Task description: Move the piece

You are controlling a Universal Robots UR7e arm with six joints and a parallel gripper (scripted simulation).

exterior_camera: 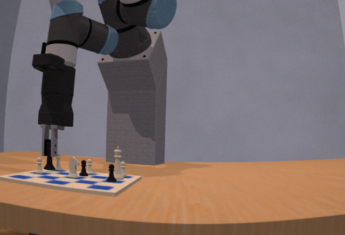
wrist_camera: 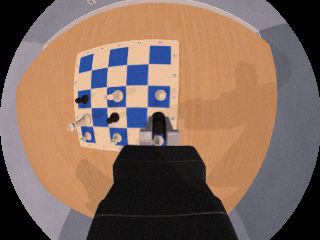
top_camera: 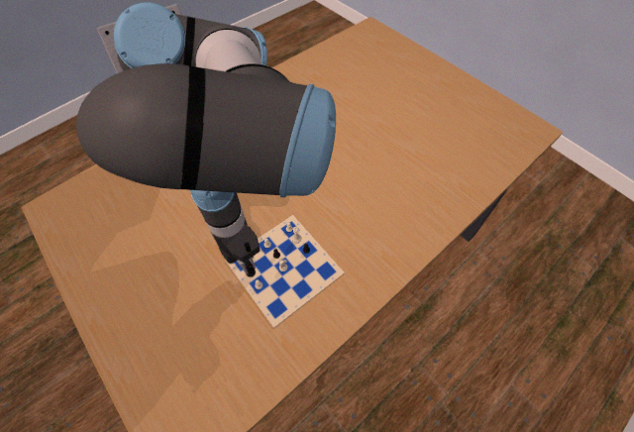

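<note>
Right now the black piece is 10 mm below my hand. Also, from my hand: white king (140 mm to the left, 50 mm ahead, 20 mm below); chessboard (60 mm to the left, 60 mm ahead, 50 mm below).
</note>
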